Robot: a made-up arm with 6 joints. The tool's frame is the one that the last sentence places.
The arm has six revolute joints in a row. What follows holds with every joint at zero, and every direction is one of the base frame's. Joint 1 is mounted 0.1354 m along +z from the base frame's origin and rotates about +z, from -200 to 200 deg. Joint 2 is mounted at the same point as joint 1 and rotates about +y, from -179.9 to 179.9 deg. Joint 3 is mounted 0.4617 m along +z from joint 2 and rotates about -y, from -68 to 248 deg. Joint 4 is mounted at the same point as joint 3 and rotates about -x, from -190 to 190 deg. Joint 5 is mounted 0.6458 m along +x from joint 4 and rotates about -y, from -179.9 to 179.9 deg. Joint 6 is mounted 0.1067 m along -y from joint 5 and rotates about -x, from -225 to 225 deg. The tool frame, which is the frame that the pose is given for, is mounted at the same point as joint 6; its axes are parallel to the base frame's.
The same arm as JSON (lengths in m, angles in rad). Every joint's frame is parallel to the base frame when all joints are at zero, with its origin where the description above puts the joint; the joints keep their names.
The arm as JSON. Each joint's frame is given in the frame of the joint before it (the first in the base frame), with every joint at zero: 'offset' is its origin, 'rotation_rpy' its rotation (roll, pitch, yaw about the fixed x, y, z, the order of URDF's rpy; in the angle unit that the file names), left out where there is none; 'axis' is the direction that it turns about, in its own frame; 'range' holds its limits. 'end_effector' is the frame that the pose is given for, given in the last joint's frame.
{"length_unit": "m", "angle_unit": "rad", "chain": [{"id": "joint 1", "offset": [0.0, 0.0, 0.1354], "axis": "+z", "range": [-3.4907, 3.4907]}, {"id": "joint 2", "offset": [0.0, 0.0, 0.0], "axis": "+y", "range": [-3.1398, 3.1398]}, {"id": "joint 3", "offset": [0.0, 0.0, 0.4617], "axis": "-y", "range": [-1.1868, 4.3284]}, {"id": "joint 4", "offset": [0.0, 0.0, 0.0], "axis": "-x", "range": [-3.3161, 3.3161]}, {"id": "joint 5", "offset": [0.6458, 0.0, 0.0], "axis": "-y", "range": [-3.1398, 3.1398]}, {"id": "joint 6", "offset": [0.0, -0.1067, 0.0], "axis": "-x", "range": [-3.927, 3.927]}], "end_effector": {"offset": [0.0, 0.0, 0.0]}}
